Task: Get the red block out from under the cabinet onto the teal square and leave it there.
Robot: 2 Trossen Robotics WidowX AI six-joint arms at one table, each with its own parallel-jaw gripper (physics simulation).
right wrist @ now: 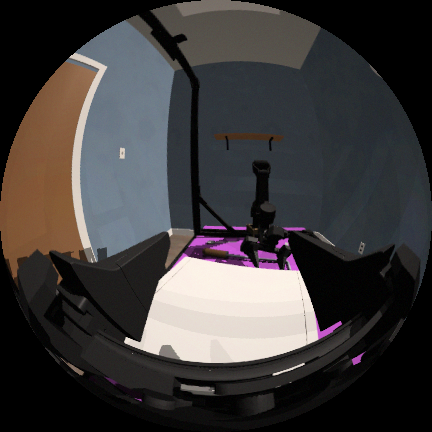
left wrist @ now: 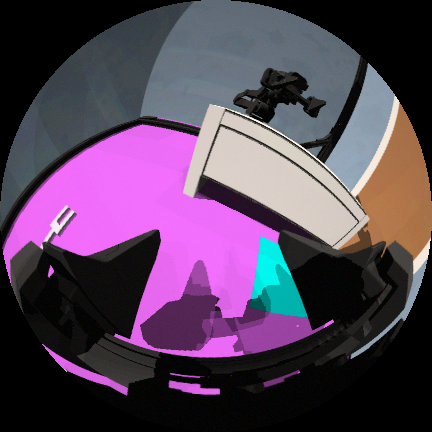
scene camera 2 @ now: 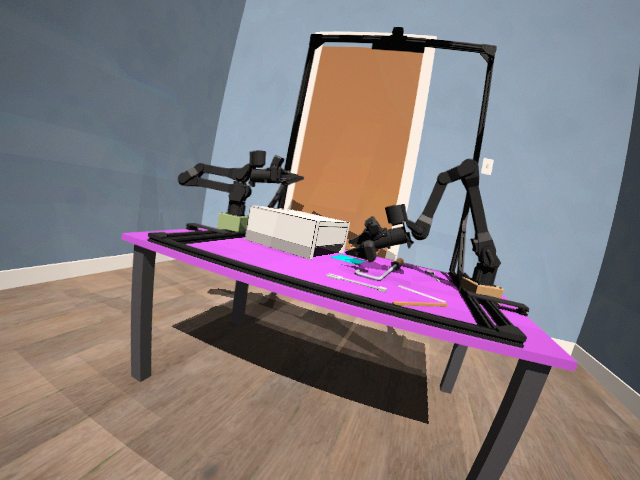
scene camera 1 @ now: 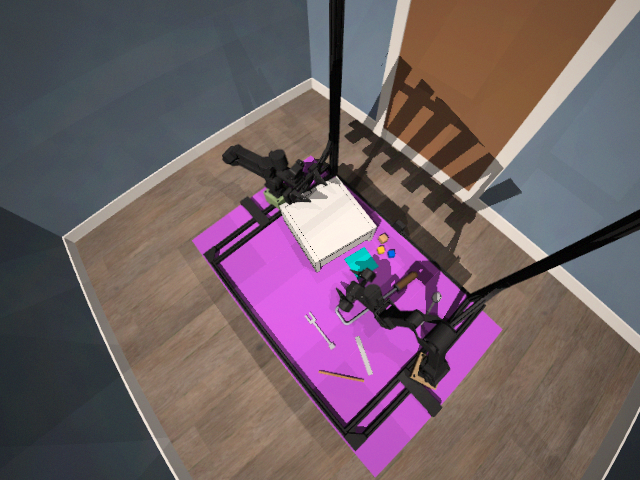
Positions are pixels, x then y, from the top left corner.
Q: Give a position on a cabinet front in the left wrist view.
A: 235,159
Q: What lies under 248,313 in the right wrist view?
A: A cabinet top.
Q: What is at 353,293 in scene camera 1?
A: My left gripper.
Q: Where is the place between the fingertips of my right gripper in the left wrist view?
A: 312,90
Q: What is my left gripper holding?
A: Nothing.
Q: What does my right gripper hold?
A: Nothing.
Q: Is my left gripper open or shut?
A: Open.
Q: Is my right gripper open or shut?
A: Open.
